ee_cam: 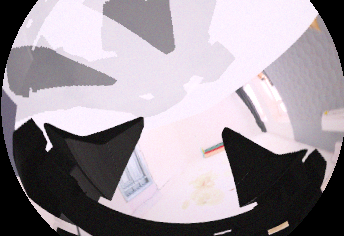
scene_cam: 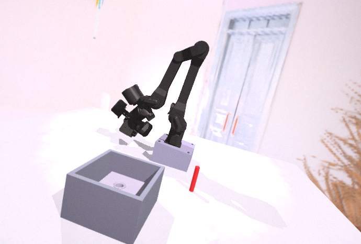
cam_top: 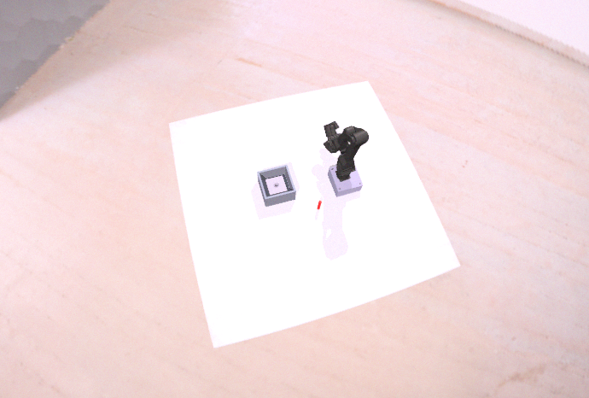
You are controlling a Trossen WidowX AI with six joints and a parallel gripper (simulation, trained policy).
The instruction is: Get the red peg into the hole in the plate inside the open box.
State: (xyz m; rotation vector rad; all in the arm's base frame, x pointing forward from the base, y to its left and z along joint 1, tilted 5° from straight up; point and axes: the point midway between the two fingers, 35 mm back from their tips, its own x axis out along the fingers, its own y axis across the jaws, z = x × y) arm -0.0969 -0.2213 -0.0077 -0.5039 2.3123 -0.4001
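The red peg is 340 mm to the left of my gripper tip, 300 mm ahead of it and 20 mm below it. From my gripper tip the other things lie so: grey box: 460 mm ahead, 160 mm to the left, 40 mm below.
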